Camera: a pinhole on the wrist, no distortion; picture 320 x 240 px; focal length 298.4 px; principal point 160.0 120.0 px. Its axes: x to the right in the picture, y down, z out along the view. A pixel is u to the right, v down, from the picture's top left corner.
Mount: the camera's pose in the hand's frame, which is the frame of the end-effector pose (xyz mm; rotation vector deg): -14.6 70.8 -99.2 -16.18 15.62 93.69
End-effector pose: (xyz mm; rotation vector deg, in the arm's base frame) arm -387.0 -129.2 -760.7 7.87 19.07 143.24
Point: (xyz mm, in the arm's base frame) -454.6 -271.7 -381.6
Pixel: 175.9 116.4
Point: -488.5 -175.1 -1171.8
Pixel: behind the camera
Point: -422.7 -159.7 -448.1
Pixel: 96.1 93.6
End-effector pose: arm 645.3 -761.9 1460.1 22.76 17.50 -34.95
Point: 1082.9 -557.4 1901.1
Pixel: 295.2 61.3
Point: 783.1 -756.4 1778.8
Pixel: 130.6 119.9
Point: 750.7 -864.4 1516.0
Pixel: outside the picture
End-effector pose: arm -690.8 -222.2 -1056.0 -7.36 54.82 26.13
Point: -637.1 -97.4 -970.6
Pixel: 87.1 104.5
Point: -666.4 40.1 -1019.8
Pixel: 237.0 13.9
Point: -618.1 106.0 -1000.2
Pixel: 230.1 10.4
